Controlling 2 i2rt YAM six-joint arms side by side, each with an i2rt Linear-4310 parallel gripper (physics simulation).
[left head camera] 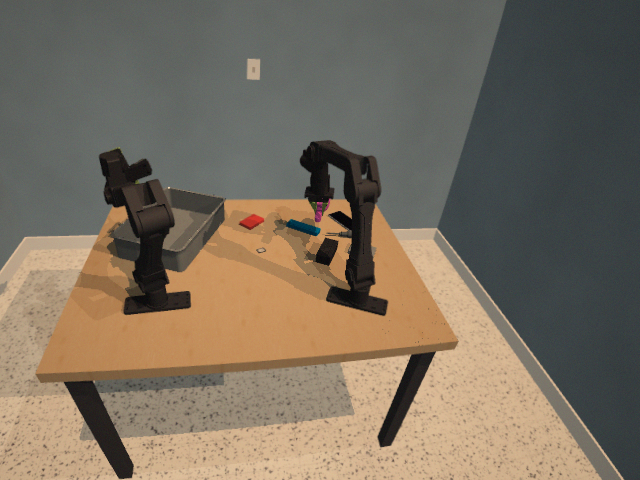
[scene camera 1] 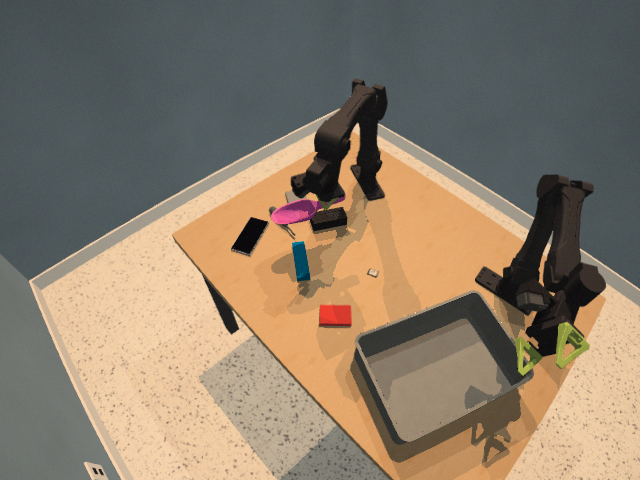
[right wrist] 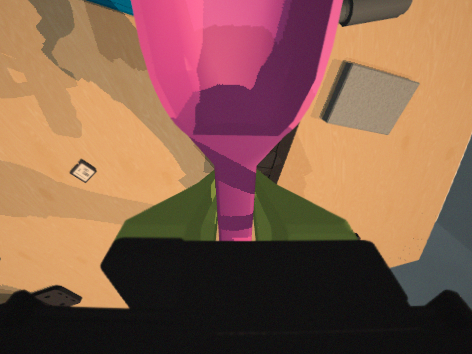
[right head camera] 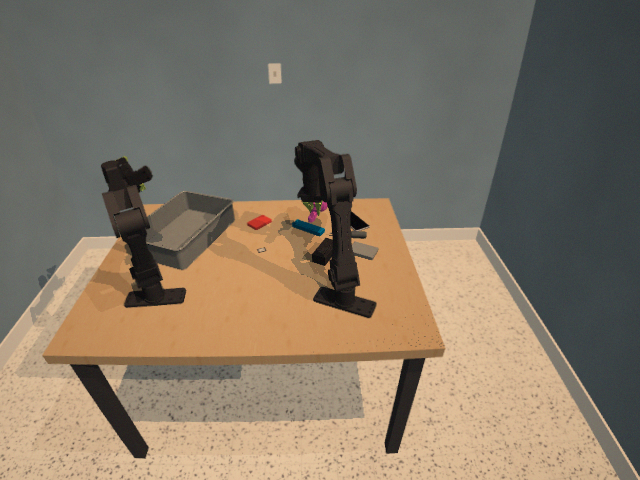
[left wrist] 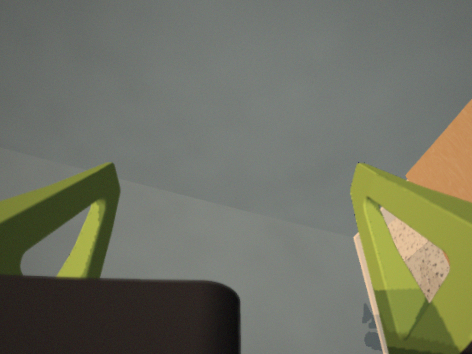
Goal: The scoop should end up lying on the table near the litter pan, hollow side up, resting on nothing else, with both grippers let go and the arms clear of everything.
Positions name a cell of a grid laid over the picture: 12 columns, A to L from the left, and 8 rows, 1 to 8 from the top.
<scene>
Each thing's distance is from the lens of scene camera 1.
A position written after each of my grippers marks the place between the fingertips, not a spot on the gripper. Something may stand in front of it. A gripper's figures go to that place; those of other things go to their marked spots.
my left gripper (scene camera 1: K7): 0.79 m
pink scoop (scene camera 1: F4): 1.10 m
</scene>
